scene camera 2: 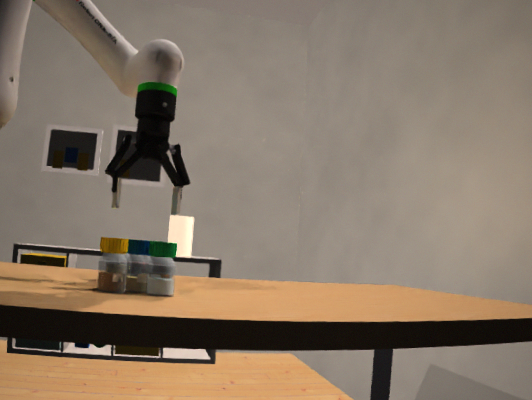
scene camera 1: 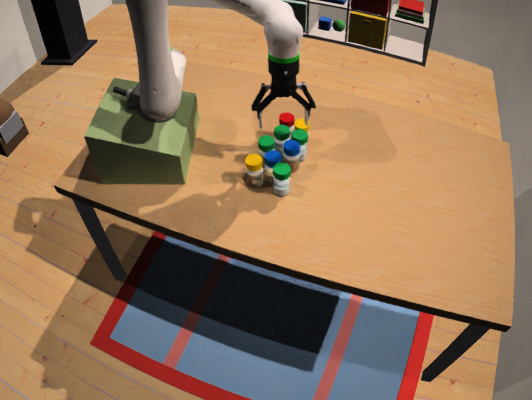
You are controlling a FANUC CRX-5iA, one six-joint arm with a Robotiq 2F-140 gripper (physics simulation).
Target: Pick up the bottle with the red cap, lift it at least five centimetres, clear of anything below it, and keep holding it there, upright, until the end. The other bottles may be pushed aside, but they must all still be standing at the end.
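Places are measured from the arm's base along level axes (x right, y ahead, z up), in millimetres.
Pixels of known places: gripper, fingertip midpoint: point(scene camera 2: 146, 211) point(scene camera 1: 283, 124).
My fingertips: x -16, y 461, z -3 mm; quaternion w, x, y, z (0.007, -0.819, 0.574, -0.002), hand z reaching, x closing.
Behind a point stands the place of what it marks.
The bottle with the red cap point(scene camera 1: 286, 120) @(z -68, x -116, y 447 mm) stands at the back of a tight group of bottles on the table; its body is mostly hidden behind a green-capped bottle point(scene camera 1: 282, 133) @(z -69, x -44, y 451 mm). A yellow-capped bottle point(scene camera 1: 301, 125) @(z -69, x -104, y 504 mm) stands close at its right. The red cap does not show in the scene camera 2 view. My gripper point(scene camera 1: 283, 124) @(z -3, x -16, y 461 mm) point(scene camera 2: 146, 207) @(z -3, x -16, y 461 mm) is wide open and empty, pointing down. Its fingertips hang above the level of the caps in the scene camera 2 view, over the back part of the group in the scene camera 1 view.
Nearer the front edge stand more bottles: green-capped point(scene camera 1: 266, 143) @(z -68, x 19, y 412 mm) point(scene camera 1: 300, 137) @(z -68, x -41, y 514 mm), blue-capped point(scene camera 1: 291, 149) @(z -69, x 25, y 498 mm) point(scene camera 1: 272, 159) @(z -69, x 87, y 451 mm), a yellow-capped bottle point(scene camera 1: 254, 163) @(z -68, x 119, y 401 mm) point(scene camera 2: 114, 245) @(z -83, x 130, y 394 mm) and a green-capped bottle point(scene camera 1: 281, 171) @(z -68, x 131, y 491 mm) point(scene camera 2: 163, 250) @(z -85, x 145, y 487 mm). The green robot base block point(scene camera 1: 142, 160) @(z -55, x 206, y 37 mm) stands at the left of the table point(scene camera 1: 400, 215) @(z -174, x 117, y 899 mm) point(scene camera 2: 300, 305) @(z -173, x 212, y 747 mm).
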